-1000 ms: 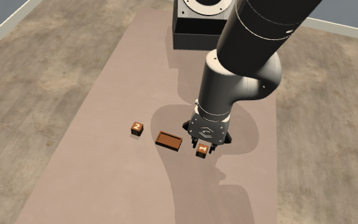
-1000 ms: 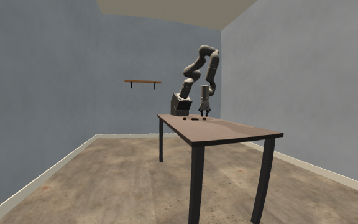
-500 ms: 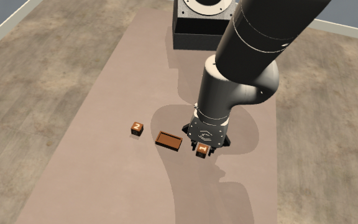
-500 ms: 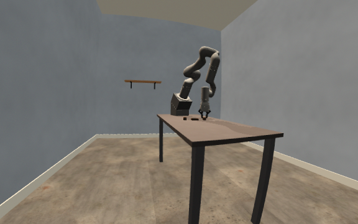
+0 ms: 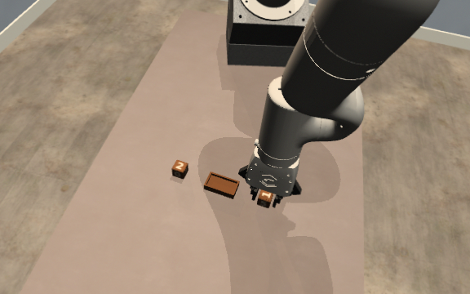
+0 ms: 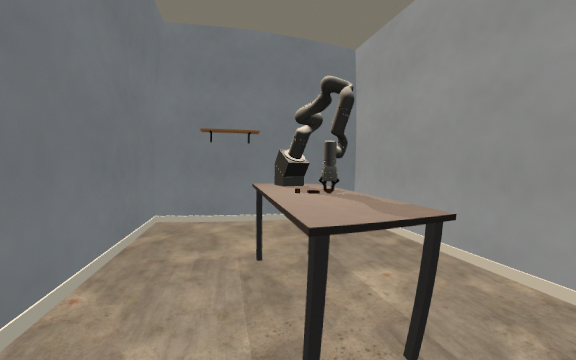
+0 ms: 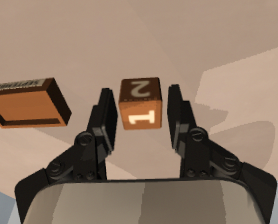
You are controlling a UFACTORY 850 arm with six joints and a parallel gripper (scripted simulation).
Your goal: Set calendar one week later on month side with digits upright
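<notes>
Now: the wooden tray 110 mm to the right of my hand, 20 mm below it and 20 mm behind it. Round my hand: wooden cube: 210 mm to the right, 30 mm behind, 20 mm below.
</notes>
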